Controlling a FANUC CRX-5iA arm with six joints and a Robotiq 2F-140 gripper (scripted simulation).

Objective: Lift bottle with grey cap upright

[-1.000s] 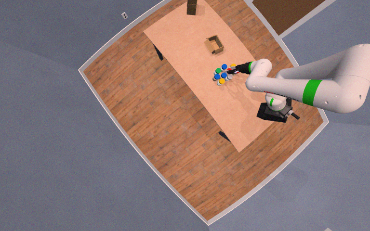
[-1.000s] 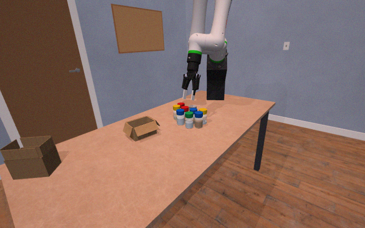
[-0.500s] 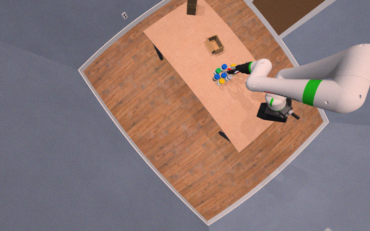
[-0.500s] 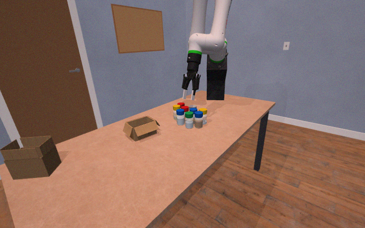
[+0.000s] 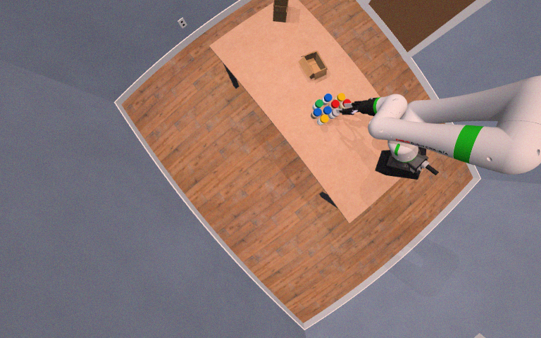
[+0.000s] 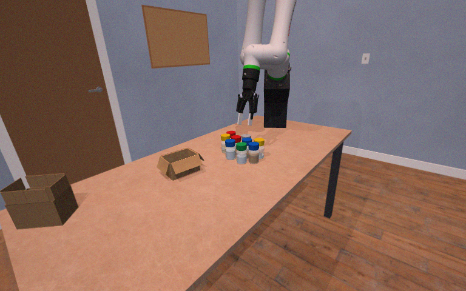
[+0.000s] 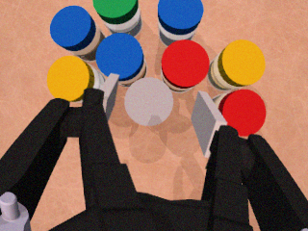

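My gripper is now 60 mm short of the red-capped bottle, 20 mm to the left of it and 140 mm above it. Round my hand: yellow-capped bottle (80 mm ahead, 80 mm to the right, 140 mm below); blue bottle (50 mm ahead, 60 mm to the left, 140 mm below).
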